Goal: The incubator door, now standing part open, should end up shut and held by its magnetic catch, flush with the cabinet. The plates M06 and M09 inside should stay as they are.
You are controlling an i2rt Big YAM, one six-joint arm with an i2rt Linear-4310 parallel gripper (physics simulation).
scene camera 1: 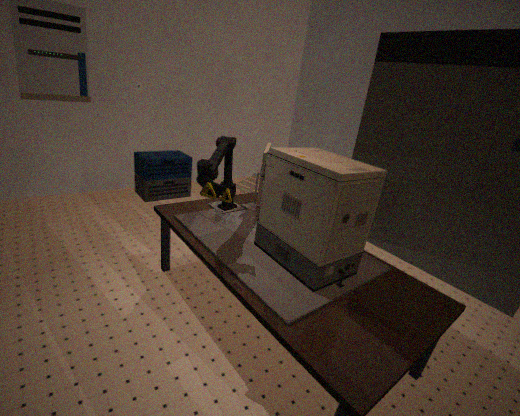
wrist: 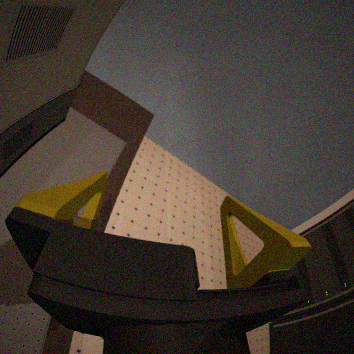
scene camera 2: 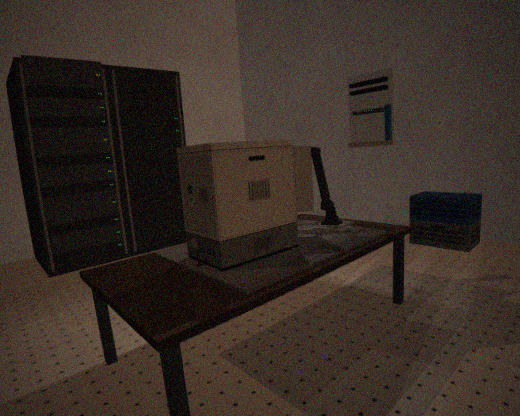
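Pixels of known places: gripper, fingertip midpoint: (scene camera 1: 223, 200) (wrist: 167, 190); arm's base, origin of the base link: (scene camera 1: 227, 207) (scene camera 2: 331, 223).
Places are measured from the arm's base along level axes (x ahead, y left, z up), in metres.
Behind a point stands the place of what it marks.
The cream incubator cabinet (scene camera 1: 300, 205) {x 0.775, y -0.278, z 0.352 m} (scene camera 2: 255, 195) {x 0.805, y 0.043, z 0.306 m} stands on the mat, and its vented side (wrist: 55, 75) {x 0.815, y -0.286, z 0.212 m} fills the upper left of the wrist view. Its door (scene camera 2: 304, 177) {x 0.318, y 0.005, z 0.339 m} stands part open, jutting past the cabinet's far right edge towards the arm in scene camera 2. In scene camera 1 the door is mostly hidden behind the cabinet. My gripper (scene camera 1: 218, 193) {x 0.522, y -0.509, z 0.332 m} (wrist: 167, 190) {x 0.522, y -0.509, z 0.332 m} is open and empty, its yellow fingers wide apart. It hangs low near the arm's base, left of the cabinet and apart from it in scene camera 1. Plates M06 and M09 do not show.
The cabinet and a grey mat (scene camera 1: 295, 302) {x 0.941, y -0.435, z 0.003 m} are on the brown table (scene camera 1: 350, 345) {x 1.211, y -0.448, z -0.011 m} (scene camera 2: 145, 295) {x 1.330, y -0.102, z -0.012 m}, with the arm's base at the table's far end. A blue and grey crate (scene camera 1: 162, 167) (scene camera 2: 445, 207) stands beyond that end. Dark server racks (scene camera 2: 150, 160) stand behind the table.
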